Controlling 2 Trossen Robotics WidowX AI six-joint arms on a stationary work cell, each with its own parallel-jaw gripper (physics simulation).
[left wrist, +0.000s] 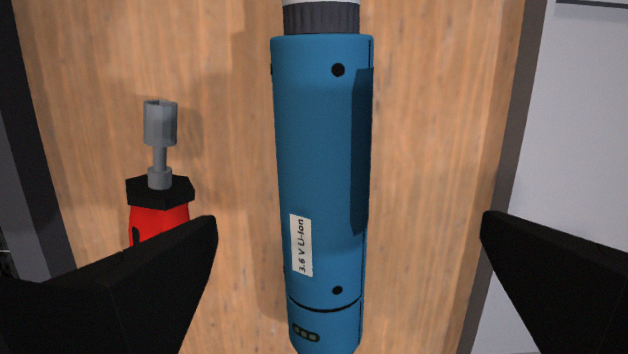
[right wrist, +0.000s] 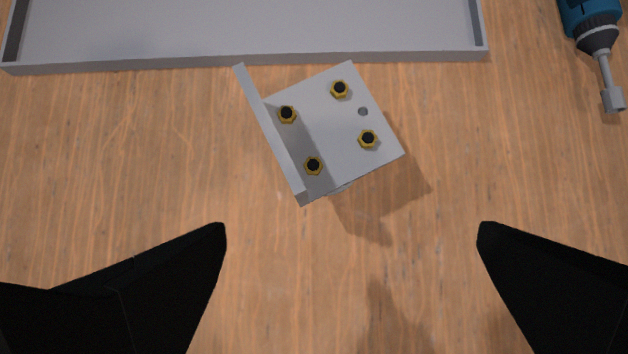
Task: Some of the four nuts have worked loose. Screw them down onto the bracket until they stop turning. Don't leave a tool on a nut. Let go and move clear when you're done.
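Frame: origin at the left arm's base, x ahead, y left, z up, level; millimetres.
Seen in the pictures: left gripper, between the fingertips: (left wrist: 349,226); right gripper, between the fingertips: (right wrist: 350,234).
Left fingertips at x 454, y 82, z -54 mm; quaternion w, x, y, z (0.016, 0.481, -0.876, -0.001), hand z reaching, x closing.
A point is followed by its place in that frame.
My left gripper (left wrist: 349,226) {x 454, y 82, z -54 mm} is open, its fingers on either side of and above a blue electric screwdriver (left wrist: 322,175) {x 467, y 83, z -75 mm} (right wrist: 590,17) {x 503, y 45, z -85 mm} that lies on the table. The driver's grey socket (right wrist: 612,99) {x 565, y 12, z -91 mm} shows at the right edge of the right wrist view. My right gripper (right wrist: 350,234) {x 525, y -229, z 19 mm} is open and empty, near the grey angled bracket (right wrist: 327,120) {x 465, y -194, z -50 mm}, which shows beyond its fingertips. Four brass nuts sit on dark studs on the bracket: one nut (right wrist: 339,89) {x 455, y -179, z -41 mm}, a second nut (right wrist: 286,114) {x 450, y -213, z -41 mm}, a third nut (right wrist: 367,139) {x 490, y -184, z -41 mm} and a fourth nut (right wrist: 313,165) {x 484, y -218, z -41 mm}. Their heights are hard to tell from above.
A red hand driver (left wrist: 157,220) {x 486, y 159, z -88 mm} with a grey socket (left wrist: 160,122) {x 519, y 130, z -94 mm} lies left of the blue driver, partly hidden by the left finger. A grey tray (left wrist: 585,150) {x 390, y -32, z -112 mm} (right wrist: 250,57) {x 366, y -200, z -104 mm} lies beside the blue driver and behind the bracket. A dark table edge (left wrist: 30,150) {x 549, y 201, z -107 mm} runs at the left.
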